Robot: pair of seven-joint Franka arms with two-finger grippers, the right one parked.
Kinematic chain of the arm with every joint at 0, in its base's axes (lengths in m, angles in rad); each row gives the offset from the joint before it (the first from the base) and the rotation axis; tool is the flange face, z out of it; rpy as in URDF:
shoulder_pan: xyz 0 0 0.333 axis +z
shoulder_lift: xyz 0 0 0 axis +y
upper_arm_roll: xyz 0 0 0.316 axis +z
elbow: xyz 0.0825 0 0 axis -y
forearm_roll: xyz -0.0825 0 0.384 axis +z
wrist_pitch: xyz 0 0 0 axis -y
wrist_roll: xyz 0.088 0 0 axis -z
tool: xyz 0 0 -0.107 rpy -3.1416 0 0
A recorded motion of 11 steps. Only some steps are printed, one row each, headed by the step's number.
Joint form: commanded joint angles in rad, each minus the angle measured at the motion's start. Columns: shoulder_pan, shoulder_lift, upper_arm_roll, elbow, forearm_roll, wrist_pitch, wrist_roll.
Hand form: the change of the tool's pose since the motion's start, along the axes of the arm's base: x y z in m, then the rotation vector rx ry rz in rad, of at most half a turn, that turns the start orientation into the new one. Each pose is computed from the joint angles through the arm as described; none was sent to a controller.
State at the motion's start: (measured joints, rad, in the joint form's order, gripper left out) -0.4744 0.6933 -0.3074 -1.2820 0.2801 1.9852 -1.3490
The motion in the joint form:
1: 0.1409 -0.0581 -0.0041 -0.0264 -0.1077 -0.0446 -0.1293
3: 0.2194 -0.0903 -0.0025 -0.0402 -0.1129 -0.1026 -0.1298
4: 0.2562 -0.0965 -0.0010 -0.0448 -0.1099 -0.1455 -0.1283
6: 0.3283 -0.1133 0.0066 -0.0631 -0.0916 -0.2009 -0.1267
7: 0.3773 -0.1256 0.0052 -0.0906 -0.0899 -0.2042 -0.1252
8: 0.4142 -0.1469 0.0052 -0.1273 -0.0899 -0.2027 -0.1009
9: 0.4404 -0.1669 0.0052 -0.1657 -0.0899 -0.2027 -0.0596
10: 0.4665 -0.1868 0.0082 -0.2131 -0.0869 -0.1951 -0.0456
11: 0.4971 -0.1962 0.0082 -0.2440 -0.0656 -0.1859 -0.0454
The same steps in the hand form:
1: 0.0439 0.0818 0.0254 -0.0606 0.0689 0.3007
3: 0.0631 0.1357 0.0364 -0.0312 0.0932 0.3810
4: 0.0701 0.1627 0.0348 -0.0006 0.1203 0.4169
6: 0.0827 0.2180 0.0330 0.0532 0.1491 0.4880
7: 0.0879 0.2498 0.0287 0.0642 0.1631 0.5297
8: 0.0877 0.2739 0.0265 0.0738 0.1747 0.5370
9: 0.0841 0.2908 0.0225 0.0856 0.1914 0.5165
10: 0.0794 0.3090 0.0146 0.1014 0.2066 0.5236
11: 0.0787 0.3300 0.0077 0.1238 0.2068 0.5428

